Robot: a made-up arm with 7 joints.
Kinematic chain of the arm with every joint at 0, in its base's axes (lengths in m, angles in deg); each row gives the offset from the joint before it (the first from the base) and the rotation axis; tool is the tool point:
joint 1: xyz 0 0 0.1 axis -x
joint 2: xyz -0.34 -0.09 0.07 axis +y
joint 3: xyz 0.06 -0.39 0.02 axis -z
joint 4: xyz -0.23 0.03 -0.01 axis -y
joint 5: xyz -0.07 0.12 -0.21 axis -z
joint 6: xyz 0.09 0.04 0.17 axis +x
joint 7: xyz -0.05 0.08 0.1 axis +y
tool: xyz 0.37 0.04 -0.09
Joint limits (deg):
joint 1: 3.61..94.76
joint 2: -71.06..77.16
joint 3: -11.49..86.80
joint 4: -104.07..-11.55
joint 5: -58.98..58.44
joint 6: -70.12..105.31
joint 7: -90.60..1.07
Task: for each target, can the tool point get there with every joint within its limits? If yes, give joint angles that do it. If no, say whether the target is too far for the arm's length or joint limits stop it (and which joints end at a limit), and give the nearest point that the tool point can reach.
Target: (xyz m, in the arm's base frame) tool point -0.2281 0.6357 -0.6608
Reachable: no: joint limits stop it (at a limit: joint 1, joint 4, joint 5, joint 6, joint 7) | nearest point -0.2631 0.4743 -0.2348 | short by 0.457 m
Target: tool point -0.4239 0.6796 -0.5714
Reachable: no: joint limits stop it (at a limit: joint 1, joint 2, joint 5, joint 6, joint 7) | nearest point -0.3677 0.5113 -0.2156 | short by 0.398 m
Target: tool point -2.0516 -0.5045 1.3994
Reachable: no: too far | nearest point -0.8549 -0.2822 0.8268 | short by 1.345 m
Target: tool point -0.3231 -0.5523 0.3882
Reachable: yes | joints 14.55 -26.75 44.56 -26.48 18.16 64.15 -37.39
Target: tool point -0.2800 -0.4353 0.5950
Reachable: yes | joints 42.11 41.41 41.22 -77.06 40.18 44.17 -65.64
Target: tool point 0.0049 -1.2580 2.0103
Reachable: no: too far | nearest point -0.2681 -0.5310 0.9064 | short by 1.350 m
